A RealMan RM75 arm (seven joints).
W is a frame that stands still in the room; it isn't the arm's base.
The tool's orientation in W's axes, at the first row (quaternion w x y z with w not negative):
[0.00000 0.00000 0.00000 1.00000]
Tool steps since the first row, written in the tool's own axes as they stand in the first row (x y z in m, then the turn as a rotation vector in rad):
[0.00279 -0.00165 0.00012 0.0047 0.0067 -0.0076]
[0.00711 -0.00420 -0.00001 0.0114 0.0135 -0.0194]
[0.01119 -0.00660 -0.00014 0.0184 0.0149 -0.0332]
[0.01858 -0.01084 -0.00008 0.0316 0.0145 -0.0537]
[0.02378 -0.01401 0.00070 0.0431 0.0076 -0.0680]
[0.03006 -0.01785 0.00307 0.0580 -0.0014 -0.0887]
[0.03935 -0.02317 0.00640 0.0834 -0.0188 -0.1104]
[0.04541 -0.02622 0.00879 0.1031 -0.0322 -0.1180]
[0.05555 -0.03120 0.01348 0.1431 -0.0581 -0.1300]
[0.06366 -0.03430 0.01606 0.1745 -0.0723 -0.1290]
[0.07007 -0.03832 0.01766 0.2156 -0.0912 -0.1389]
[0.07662 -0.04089 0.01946 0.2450 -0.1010 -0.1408]
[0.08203 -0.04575 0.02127 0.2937 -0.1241 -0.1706]
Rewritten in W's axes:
[-0.00279 0.00165 0.00012 -0.0047 -0.0067 -0.0076]
[-0.00711 0.00420 -0.00001 -0.0114 -0.0135 -0.0194]
[-0.01119 0.00660 -0.00014 -0.0184 -0.0149 -0.0332]
[-0.01858 0.01084 -0.00008 -0.0316 -0.0145 -0.0537]
[-0.02378 0.01401 0.00070 -0.0431 -0.0076 -0.0680]
[-0.03006 0.01785 0.00307 -0.0580 0.0014 -0.0887]
[-0.03935 0.02317 0.00640 -0.0834 0.0188 -0.1104]
[-0.04541 0.02622 0.00879 -0.1031 0.0322 -0.1180]
[-0.05555 0.03120 0.01348 -0.1431 0.0581 -0.1300]
[-0.06366 0.03430 0.01606 -0.1745 0.0723 -0.1290]
[-0.07007 0.03832 0.01766 -0.2156 0.0912 -0.1389]
[-0.07662 0.04089 0.01946 -0.2450 0.1010 -0.1408]
[-0.08203 0.04575 0.02127 -0.2937 0.1241 -0.1706]

